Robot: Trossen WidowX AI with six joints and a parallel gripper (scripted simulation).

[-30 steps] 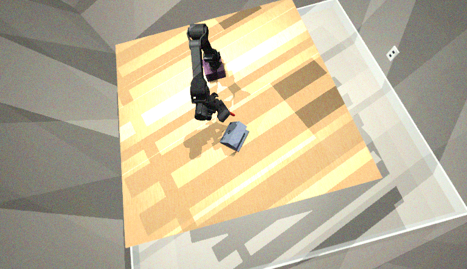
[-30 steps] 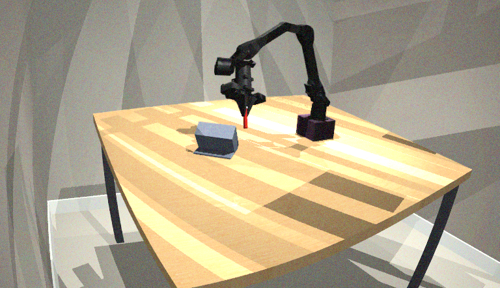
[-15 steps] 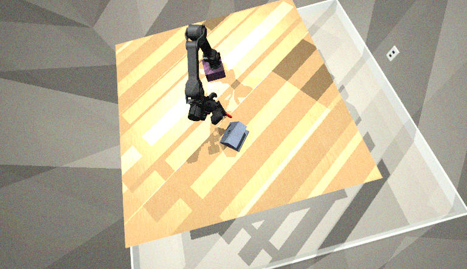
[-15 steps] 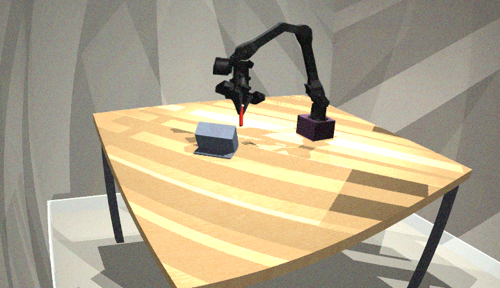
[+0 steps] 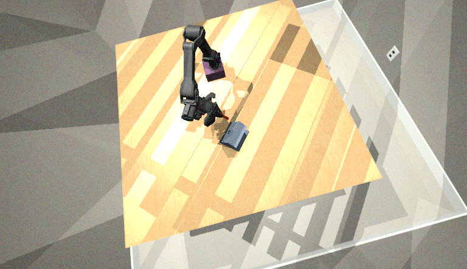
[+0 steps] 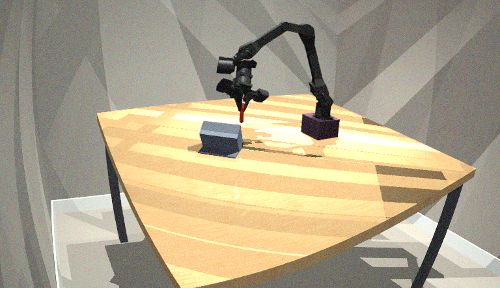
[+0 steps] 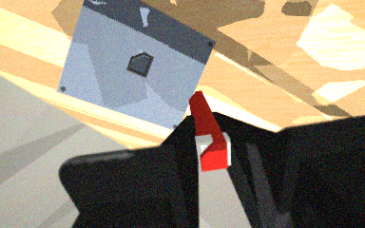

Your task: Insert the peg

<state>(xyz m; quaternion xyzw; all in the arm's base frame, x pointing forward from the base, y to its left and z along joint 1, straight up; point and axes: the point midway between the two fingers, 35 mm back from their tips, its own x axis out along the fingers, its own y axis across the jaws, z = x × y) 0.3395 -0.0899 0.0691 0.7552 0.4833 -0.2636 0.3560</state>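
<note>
My gripper tip is 9 cm short of the grey-blue sloped panel, 8 cm above it and 2 cm to the right of it. Also, from my gripper tip: thin red peg (1 cm to the right, 1 cm behind, 1 cm above).
</note>
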